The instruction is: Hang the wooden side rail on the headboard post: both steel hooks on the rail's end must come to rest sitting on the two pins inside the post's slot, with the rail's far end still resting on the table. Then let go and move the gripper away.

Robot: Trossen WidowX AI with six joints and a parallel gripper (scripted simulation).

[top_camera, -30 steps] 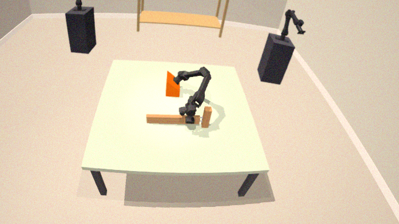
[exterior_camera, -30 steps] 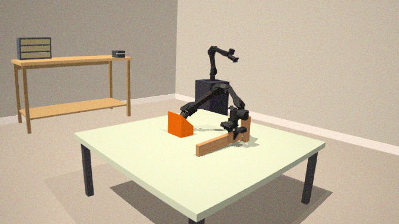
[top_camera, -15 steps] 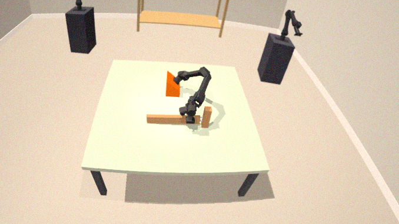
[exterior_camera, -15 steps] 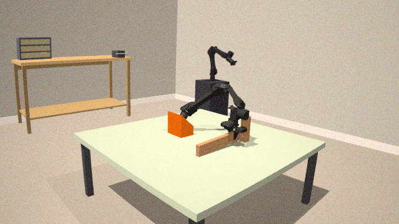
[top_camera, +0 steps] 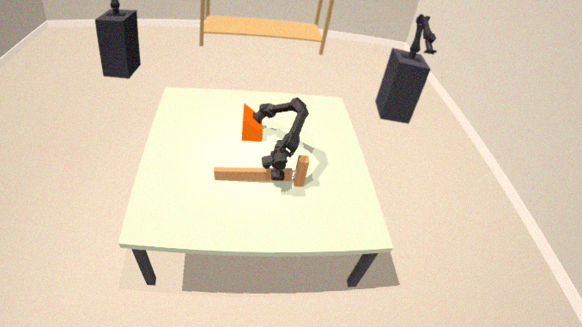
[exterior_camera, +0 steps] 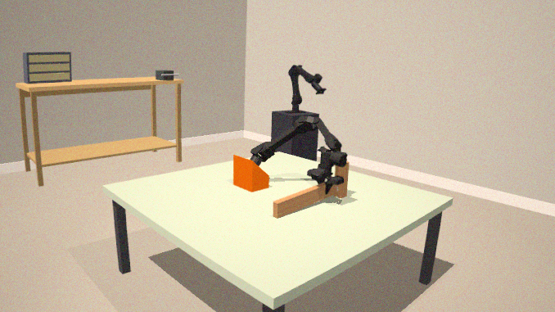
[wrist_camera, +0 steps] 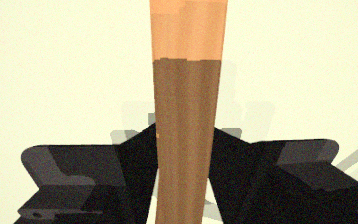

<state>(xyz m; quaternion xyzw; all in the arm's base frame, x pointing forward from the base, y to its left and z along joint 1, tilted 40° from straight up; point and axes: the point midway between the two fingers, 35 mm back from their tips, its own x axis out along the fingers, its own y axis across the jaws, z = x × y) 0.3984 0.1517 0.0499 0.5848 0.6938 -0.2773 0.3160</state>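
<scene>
Now: gripper tip 120 mm to the right of the upright headboard post, 50 mm below it and 10 mm past it.
</scene>
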